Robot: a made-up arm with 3 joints.
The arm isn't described. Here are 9 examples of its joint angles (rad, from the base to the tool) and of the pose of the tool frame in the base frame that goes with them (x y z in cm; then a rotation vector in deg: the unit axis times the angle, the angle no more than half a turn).
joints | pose
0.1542 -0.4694 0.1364 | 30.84 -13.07 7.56 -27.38 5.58 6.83
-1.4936 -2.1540 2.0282 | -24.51 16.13 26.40 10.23 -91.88 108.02
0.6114 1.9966 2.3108 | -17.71 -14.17 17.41 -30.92 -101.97 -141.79
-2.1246 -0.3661 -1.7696 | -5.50 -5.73 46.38 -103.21 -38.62 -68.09
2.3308 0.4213 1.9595 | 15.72 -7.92 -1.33 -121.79 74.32 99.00
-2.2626 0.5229 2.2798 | 8.11 22.13 5.57 122.69 40.26 -38.73
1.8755 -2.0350 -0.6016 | -8.76 29.88 12.97 -60.38 -127.03 94.14
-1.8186 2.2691 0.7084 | 2.73 -18.19 27.80 88.71 -80.77 -16.64
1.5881 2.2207 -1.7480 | 34.91 8.99 -5.58 82.78 21.93 -35.65
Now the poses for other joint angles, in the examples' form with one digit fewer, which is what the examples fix.
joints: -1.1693 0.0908 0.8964
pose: -5.6 -15.4 -8.4 34.0 42.2 -59.9
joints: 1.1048 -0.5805 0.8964
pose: 28.6 -1.0 -3.1 -53.8 26.8 42.7
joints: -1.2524 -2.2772 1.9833
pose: -26.7 9.2 28.4 30.6 -89.3 116.4
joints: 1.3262 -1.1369 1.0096
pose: 35.5 0.2 7.3 -78.2 3.9 31.3
